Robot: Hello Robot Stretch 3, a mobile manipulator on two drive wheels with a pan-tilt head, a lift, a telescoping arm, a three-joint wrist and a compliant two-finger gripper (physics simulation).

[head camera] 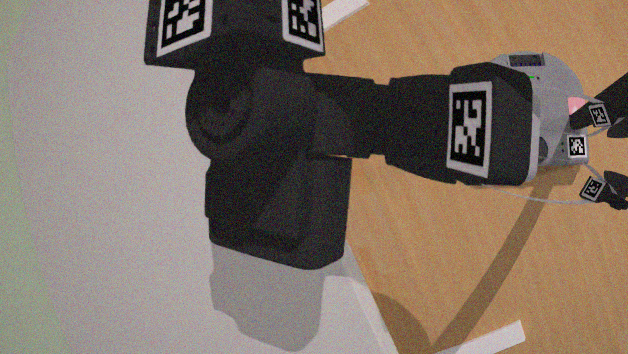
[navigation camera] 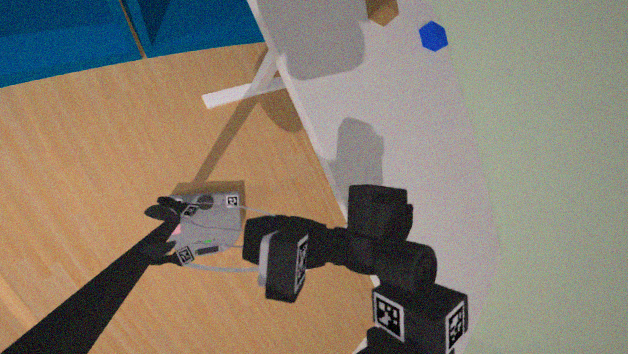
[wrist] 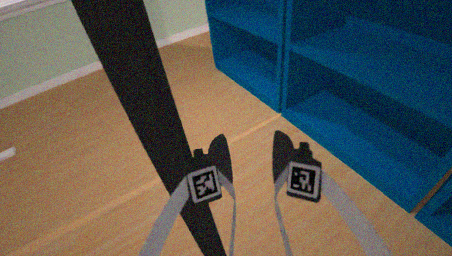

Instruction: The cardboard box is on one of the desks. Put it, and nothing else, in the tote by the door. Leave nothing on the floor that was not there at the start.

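Where they show: gripper, between the fingertips: (navigation camera: 146, 228); robot's base, origin of its link: (navigation camera: 205, 201).
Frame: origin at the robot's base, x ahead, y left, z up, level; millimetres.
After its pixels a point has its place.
The cardboard box (navigation camera: 383, 12) {z 983, x 472, y -377 mm} is a brown block on the white desk (head camera: 100, 175) {z 950, x 2, y -592 mm} (navigation camera: 425, 125) {z 950, x 213, y -567 mm}, cut off by the top edge of the navigation view. The box does not show in the head or wrist views. My gripper (head camera: 616, 155) {z 926, x 13, y 80 mm} (navigation camera: 160, 231) {z 926, x 13, y 80 mm} (wrist: 250, 150) {z 926, x 13, y 80 mm} is open, with a gap between its fingers and nothing in it. It is well away from the box, beyond the desk's edge and over my own base. My wrist is over or beside the desk edge and casts a shadow on the top. The tote by the door does not show.
A blue block (navigation camera: 433, 36) {z 989, x 502, y -618 mm} is on the desk near the box, on the wall side. A blue shelf unit (navigation camera: 200, 47) {z 23, x 927, y 17 mm} (wrist: 283, 65) stands on the wooden floor. White desk feet (head camera: 492, 341) {z 26, x 621, y -115 mm} (navigation camera: 235, 95) {z 25, x 649, y -186 mm} stick out. My grey base (head camera: 557, 95) {z 160, x -138, y 84 mm} (navigation camera: 217, 220) {z 160, x -93, y -52 mm} is beneath the gripper. The black mast crosses the wrist view.
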